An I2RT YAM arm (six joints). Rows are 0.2 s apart.
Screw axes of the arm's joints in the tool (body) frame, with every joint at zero. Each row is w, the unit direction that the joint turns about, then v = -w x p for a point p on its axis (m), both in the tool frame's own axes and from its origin. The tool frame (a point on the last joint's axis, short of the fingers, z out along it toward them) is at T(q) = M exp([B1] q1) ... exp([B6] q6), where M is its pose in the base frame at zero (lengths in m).
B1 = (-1, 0, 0, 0, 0.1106, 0)
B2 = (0, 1, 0, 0.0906, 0, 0.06)
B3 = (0, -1, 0, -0.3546, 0, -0.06)
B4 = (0, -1, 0, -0.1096, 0, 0)
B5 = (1, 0, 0, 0, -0.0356, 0)
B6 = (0, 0, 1, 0, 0, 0)
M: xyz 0.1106 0 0.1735 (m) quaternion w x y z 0.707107 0 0.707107 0
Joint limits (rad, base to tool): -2.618..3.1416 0..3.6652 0..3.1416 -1.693..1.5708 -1.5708..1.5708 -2.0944..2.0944
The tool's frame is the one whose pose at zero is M.
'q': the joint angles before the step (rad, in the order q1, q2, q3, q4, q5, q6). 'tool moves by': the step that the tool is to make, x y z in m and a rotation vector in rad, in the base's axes. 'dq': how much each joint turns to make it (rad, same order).
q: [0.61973 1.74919 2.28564 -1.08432 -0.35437 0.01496]
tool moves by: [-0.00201 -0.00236 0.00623 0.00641 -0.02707 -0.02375]
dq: [0.00036 -0.00390 0.01697 0.00603 0.02610 0.00344]
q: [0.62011 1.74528 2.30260 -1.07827 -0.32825 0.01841]
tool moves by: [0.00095 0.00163 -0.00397 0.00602 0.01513 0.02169]
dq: [-0.00028 -0.00421 -0.02400 0.01127 -0.02587 0.00088]
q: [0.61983 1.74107 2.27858 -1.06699 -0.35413 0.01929]
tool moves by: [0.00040 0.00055 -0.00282 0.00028 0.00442 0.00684]
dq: [-0.00009 -0.00689 -0.02242 0.01168 -0.00739 -0.00118]
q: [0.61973 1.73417 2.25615 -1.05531 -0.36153 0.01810]
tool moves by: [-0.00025 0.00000 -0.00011 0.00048 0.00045 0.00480]
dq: [-0.00001 -0.00078 -0.00132 -0.00027 -0.00447 -0.00202]
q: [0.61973 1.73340 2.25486 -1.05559 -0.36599 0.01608]
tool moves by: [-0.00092 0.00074 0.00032 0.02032 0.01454 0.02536]
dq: [-0.00001 -0.00151 -0.00313 0.00507 -0.03454 0.00933]
